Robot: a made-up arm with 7 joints.
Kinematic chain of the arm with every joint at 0, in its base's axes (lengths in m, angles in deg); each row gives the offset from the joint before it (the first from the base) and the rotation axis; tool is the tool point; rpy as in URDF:
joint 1: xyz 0 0 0.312 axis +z
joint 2: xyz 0 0 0 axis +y
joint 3: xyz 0 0 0.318 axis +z
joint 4: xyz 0.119 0 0 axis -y
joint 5: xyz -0.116 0 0.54 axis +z
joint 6: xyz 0 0 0 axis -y
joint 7: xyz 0.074 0 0 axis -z
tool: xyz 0 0 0 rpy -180 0 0
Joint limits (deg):
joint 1: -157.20..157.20
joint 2: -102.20..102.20
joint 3: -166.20..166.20
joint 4: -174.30..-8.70
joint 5: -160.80..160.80
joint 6: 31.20..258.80
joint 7: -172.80..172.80
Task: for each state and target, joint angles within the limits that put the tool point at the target. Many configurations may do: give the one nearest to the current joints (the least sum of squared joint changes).
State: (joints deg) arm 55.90 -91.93 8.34 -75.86 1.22 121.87 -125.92
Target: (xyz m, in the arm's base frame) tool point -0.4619 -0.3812 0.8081
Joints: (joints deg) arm 91.69 -102.20 40.00 -111.13 -0.88 129.03 -125.92
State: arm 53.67 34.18 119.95 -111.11 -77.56 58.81 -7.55
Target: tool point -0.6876 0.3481 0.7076
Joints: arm 85.95 44.04 97.11 -84.05 -80.92 67.41 -7.55
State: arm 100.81 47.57 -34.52 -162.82 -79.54 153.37 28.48
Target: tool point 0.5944 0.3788 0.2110
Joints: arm 85.32 34.68 -59.01 -118.54 -73.36 148.56 28.48
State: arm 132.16 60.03 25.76 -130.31 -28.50 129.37 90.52
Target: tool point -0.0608 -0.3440 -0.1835
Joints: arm 153.28 93.49 31.76 -143.17 -28.90 125.83 90.52
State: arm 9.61 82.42 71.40 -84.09 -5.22 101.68 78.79
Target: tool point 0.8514 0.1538 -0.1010
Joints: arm -16.29 99.28 53.63 -47.47 -4.32 104.45 78.79
